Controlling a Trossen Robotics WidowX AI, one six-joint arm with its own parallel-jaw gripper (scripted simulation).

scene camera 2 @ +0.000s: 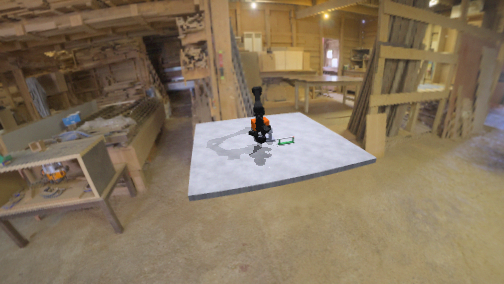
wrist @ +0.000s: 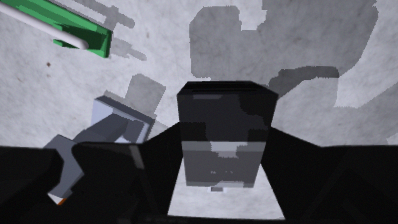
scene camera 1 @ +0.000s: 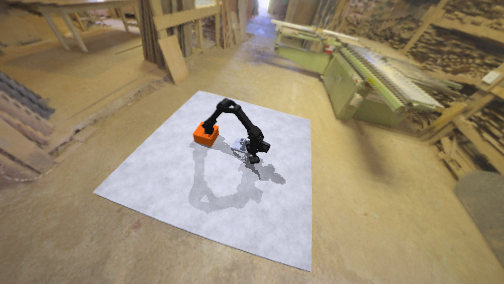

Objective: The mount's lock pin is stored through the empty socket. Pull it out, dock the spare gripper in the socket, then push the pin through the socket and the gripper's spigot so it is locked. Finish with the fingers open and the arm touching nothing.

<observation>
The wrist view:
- my gripper
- spare gripper: held by my gripper
</observation>
